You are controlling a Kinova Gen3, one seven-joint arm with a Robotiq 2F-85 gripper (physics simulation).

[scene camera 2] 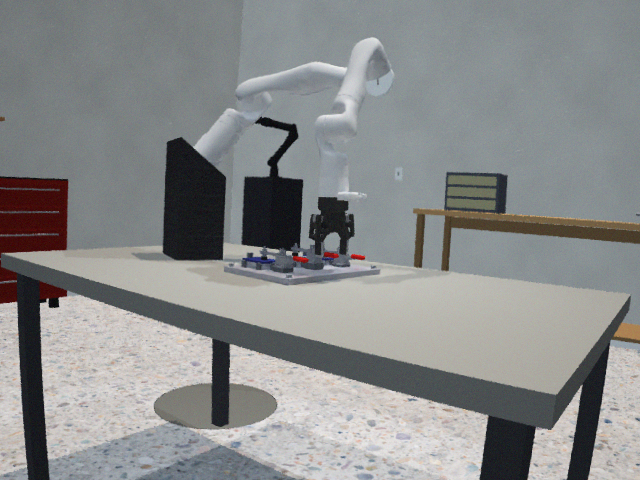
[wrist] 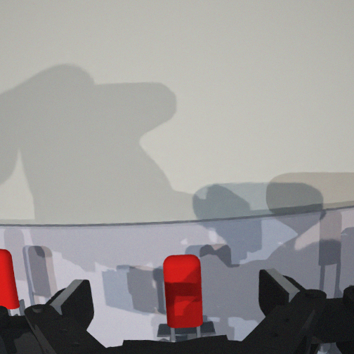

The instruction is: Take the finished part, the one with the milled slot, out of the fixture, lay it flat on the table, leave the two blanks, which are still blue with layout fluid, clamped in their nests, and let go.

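Places are measured from the arm's base along level axes (x right, y ahead, z up), in centimetres.
Pixels of known places: gripper, fingertip midpoint: (scene camera 2: 331, 255); arm's base, link origin: (scene camera 2: 199, 164).
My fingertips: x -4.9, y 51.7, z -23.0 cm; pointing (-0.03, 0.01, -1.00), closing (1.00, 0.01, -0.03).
Ahead of a thing's pixels: the offset from my fingertips to its middle. "spot": to the spot under its first point. Level surfaces: height alone.
The fixture plate {spot: dx +3.7, dy +3.1, dz -4.5 cm} (scene camera 2: 330, 276) (wrist: 125, 241) lies on the table {dz -5.5 cm} (scene camera 2: 439, 330) (wrist: 260, 75). In the scene view, one blue blank {dx +11.5, dy -13.3, dz -2.6 cm} (scene camera 2: 257, 259) sits in its left part and another blue blank {dx -10.5, dy -14.0, dz -2.9 cm} (scene camera 2: 326, 259) shows partly behind the clamps. The finished part with the slot cannot be made out in either view. My gripper (scene camera 2: 330, 251) (wrist: 174, 294) is open and empty, pointing down, its fingertips low over the right part of the fixture among the clamps. In the wrist view, a red clamp handle (wrist: 183, 292) shows between the fingers; the nests are hidden below the frame.
In the scene view, red handles {spot: dx +12.3, dy +0.7, dz -0.2 cm} (scene camera 2: 299, 259) {spot: dx -9.8, dy +0.5, dz -0.6 cm} (scene camera 2: 357, 256) and grey clamps {spot: dx +12.5, dy -4.8, dz -1.1 cm} (scene camera 2: 282, 260) stand up around the gripper. Another red handle (wrist: 6, 280) is at the wrist view's left edge. The black robot pedestal (scene camera 2: 193, 206) stands behind the fixture, to the left.
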